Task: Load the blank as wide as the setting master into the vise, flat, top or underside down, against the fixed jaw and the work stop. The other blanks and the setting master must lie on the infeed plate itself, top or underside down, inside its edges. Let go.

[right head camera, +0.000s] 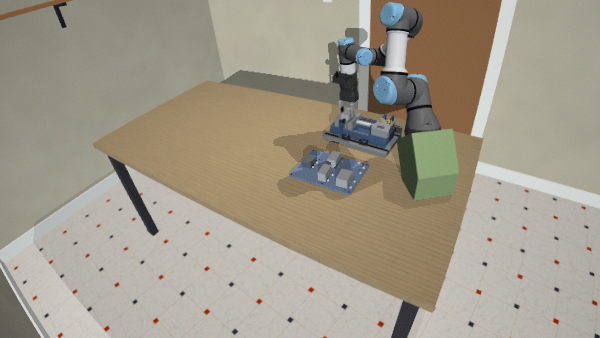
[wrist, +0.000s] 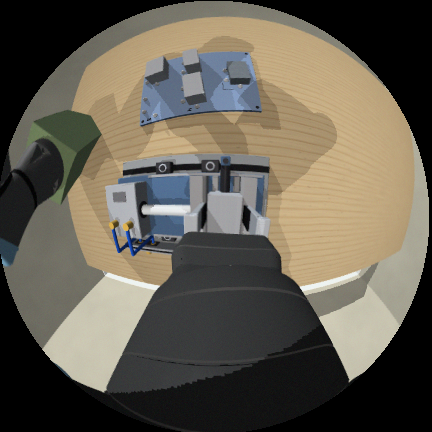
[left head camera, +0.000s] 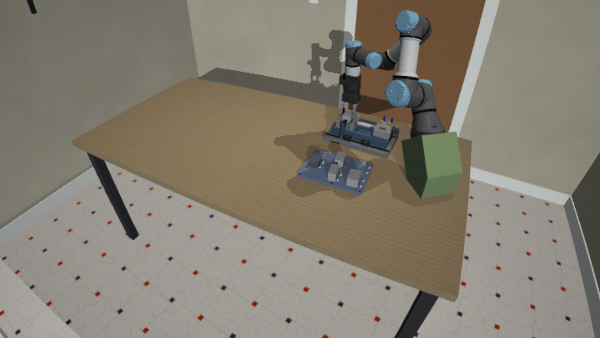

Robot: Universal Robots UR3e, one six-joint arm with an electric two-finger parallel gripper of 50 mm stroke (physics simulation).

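Frame: origin at the arm's base, x up, y right, z ahead, level; millimetres.
Seen in the pictures: gripper, between the fingertips: [right head camera: 347, 115] [wrist: 224, 212] [left head camera: 348, 116]; arm's base, origin of its link: [right head camera: 423, 134] [wrist: 43, 167] [left head camera: 428, 136].
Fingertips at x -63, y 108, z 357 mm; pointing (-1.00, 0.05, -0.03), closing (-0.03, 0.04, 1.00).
Offsets run from my fingertips to a thing's middle. "spot": to the spot under its first point. Level surfaces: height alone.
My gripper [left head camera: 349, 110] [right head camera: 347, 107] [wrist: 224, 212] is open over the vise {dx -52, dy +10, dz -71 mm} [left head camera: 364, 136] [right head camera: 361, 136] [wrist: 170, 189]. Its fingers stand on either side of a light grey blank {dx -4, dy +6, dz -1 mm} [wrist: 225, 210] between the jaws, with a gap visible at the right finger. The blank looks flat, beside the work stop {dx -12, dy -41, dz +0 mm} [wrist: 225, 175]; contact with the stop and fixed jaw [wrist: 248, 187] is hidden. On the infeed plate {dx -98, dy -269, dz -62 mm} [left head camera: 317, 173] [right head camera: 306, 174] [wrist: 167, 107] lie a dark grey block {dx -81, dy -273, dz +27 mm} [left head camera: 315, 160] [right head camera: 310, 160] [wrist: 239, 73], likely the setting master, and three lighter blanks {dx -76, dy -309, dz -148 mm} [left head camera: 354, 178] [right head camera: 344, 178] {dx -76, dy -225, dz -58 mm} [wrist: 193, 87].
A large green block [left head camera: 440, 165] [right head camera: 435, 162] [wrist: 70, 135] stands near the robot base, right of the vise in the head views. The vise's spindle housing {spot: dx -5, dy -6, dz -159 mm} [wrist: 122, 205] carries blue hoses with brass fittings. The plate lies in front of the vise on the wooden table {dx -102 mm} [left head camera: 225, 150].
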